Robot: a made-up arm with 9 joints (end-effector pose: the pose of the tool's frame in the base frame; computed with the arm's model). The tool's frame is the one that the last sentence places. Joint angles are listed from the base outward.
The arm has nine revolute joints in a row. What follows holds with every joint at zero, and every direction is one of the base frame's. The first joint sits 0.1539 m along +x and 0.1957 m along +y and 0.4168 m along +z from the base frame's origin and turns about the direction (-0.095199, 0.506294, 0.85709). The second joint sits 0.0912 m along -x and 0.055 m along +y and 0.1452 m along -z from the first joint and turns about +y. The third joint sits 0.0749 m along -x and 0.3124 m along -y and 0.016 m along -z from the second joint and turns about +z. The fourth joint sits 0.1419 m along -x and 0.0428 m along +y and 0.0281 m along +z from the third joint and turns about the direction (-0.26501, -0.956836, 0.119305). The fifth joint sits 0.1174 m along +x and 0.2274 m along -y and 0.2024 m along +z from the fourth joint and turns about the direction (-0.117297, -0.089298, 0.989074). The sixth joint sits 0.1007 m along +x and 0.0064 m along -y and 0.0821 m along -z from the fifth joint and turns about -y. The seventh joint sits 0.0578 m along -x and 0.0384 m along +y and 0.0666 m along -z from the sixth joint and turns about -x. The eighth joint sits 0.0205 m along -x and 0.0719 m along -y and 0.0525 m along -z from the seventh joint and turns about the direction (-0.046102, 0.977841, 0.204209). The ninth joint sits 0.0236 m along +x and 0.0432 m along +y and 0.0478 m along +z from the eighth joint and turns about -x. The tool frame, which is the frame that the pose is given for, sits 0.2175 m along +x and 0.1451 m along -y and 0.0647 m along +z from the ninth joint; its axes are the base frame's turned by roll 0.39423, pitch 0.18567 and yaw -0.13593 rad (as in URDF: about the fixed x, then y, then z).
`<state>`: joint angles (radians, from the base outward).
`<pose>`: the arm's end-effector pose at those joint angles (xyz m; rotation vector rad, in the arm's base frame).
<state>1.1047 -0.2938 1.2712 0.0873 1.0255 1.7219 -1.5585 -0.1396 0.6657</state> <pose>0.2125 0.0666 0.6560 -1.3956 -0.9234 -1.1761</pose>
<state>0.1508 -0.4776 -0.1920 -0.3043 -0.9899 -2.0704 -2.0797 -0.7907 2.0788</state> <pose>-0.2125 -0.3654 0.3135 0.7289 2.9011 -0.9380</pose>
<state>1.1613 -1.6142 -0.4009 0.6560 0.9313 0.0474 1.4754 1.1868 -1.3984</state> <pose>0.2648 -0.5647 0.3709 1.0900 -0.9626 -0.0075</pose>
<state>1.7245 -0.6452 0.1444 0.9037 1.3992 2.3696 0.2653 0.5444 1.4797</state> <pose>0.5314 -0.4488 0.4730 2.1958 -1.3284 0.3432</pose>
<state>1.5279 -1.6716 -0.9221 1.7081 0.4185 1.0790 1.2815 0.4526 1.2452</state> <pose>-0.2136 -0.2467 0.4073 -0.0801 -0.8952 -2.6777</pose>
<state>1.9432 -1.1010 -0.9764 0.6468 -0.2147 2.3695 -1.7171 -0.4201 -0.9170</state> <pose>0.5324 -0.3603 0.6522 -0.7943 0.6729 -2.3693</pose>
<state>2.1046 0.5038 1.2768 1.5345 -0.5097 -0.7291 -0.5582 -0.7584 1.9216</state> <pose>0.7238 0.5161 0.1204 -0.0089 0.8973 1.5268</pose>
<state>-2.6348 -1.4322 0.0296 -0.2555 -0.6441 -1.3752 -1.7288 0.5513 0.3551</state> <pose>0.1268 0.0965 0.0042 0.9661 -2.3587 0.6022</pose>
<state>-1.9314 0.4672 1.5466 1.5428 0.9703 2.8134 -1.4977 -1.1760 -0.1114</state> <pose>-0.5541 0.4785 0.0924 0.2645 -1.5334 -2.2244</pose>
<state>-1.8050 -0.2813 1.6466 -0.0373 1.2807 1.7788 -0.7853 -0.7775 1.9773</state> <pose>0.0101 0.1510 0.3461 0.5142 -1.6116 0.4983</pose>
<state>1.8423 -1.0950 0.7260 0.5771 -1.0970 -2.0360 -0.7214 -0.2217 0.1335</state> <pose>0.6199 -0.1068 0.1381 -0.0243 2.2349 0.6221</pose>
